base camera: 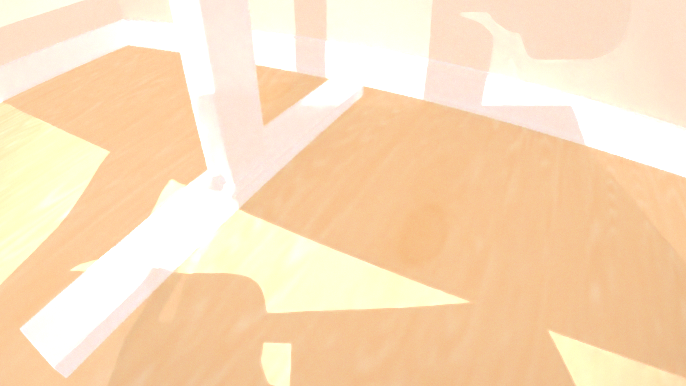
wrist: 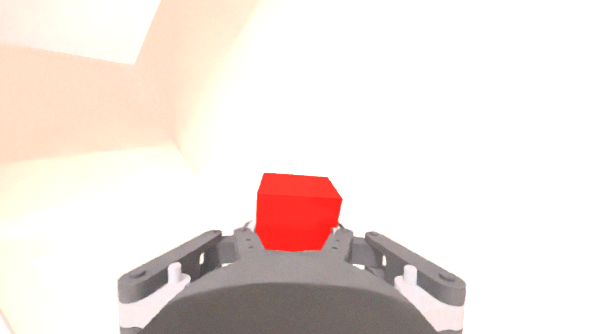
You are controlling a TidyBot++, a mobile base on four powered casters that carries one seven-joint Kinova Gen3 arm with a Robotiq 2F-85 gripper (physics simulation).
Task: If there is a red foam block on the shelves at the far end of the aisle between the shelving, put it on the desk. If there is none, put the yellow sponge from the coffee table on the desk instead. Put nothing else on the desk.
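Places are measured from the arm's base along level axes (x ahead, y left, z up), in millimetres.
Where they show: gripper, fingertip midpoint: [wrist: 293, 226].
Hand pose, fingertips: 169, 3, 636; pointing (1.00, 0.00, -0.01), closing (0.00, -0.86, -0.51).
Note:
Each offset is from my fingertips to the top centre of the thing, as dx, dy, dz. "pt": to the spot under its first point. Level surfaces: height alone.
A red foam block @(-10, +1, +58) [wrist: 299, 210] shows in the middle of the wrist view, between the fingers. My gripper [wrist: 293, 226] is shut on the red block and holds it; the fingertips are partly hidden behind the block and the gripper's body. In the base camera view a white upright leg @(pt +370, +108, -856) [base camera: 232, 75] stands on a long white foot [base camera: 115, 270] at the left, which looks like the underside of a desk. Its top does not show in the base camera view. The shelves, the coffee table and the yellow sponge do not show in either view.
A pale wall [base camera: 380, 25] with a white skirting board [base camera: 390, 75] runs across the back of the base camera view. The wooden floor @(dz -1032) [base camera: 340, 175] has bright patches and shadows. In the wrist view pale walls [wrist: 75, 105] meet at a corner at the left, and much is washed out.

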